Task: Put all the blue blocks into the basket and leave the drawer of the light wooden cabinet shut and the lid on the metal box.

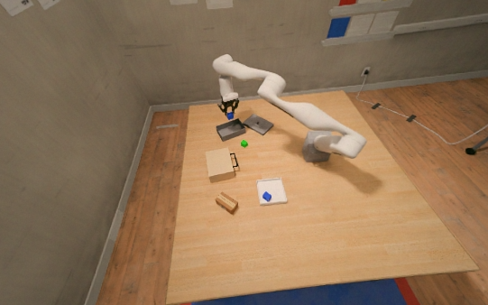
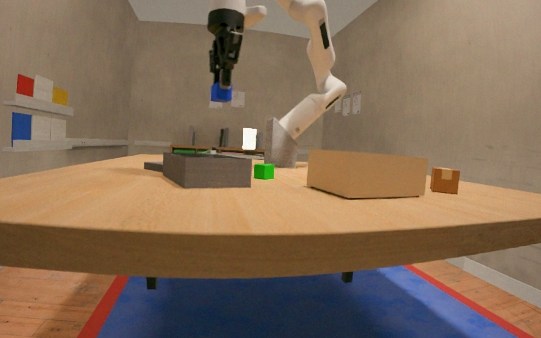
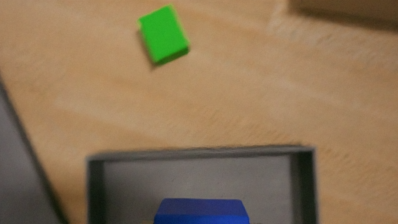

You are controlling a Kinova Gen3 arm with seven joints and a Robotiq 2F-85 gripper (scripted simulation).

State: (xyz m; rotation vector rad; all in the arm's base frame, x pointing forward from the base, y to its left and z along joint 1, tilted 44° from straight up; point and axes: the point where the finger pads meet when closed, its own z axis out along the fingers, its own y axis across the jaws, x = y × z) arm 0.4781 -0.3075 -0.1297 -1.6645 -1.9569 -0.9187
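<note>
The white basket lies 49 cm to the left of my hand, 19 cm below it and 14 cm behind it. The rest, counted from my hand: grey lid 20 cm behind, 18 cm below, 6 cm to the right; metal box 17 cm below, 3 cm to the right, 1 cm ahead; green block 18 cm below, 12 cm to the left, 6 cm behind.
</note>
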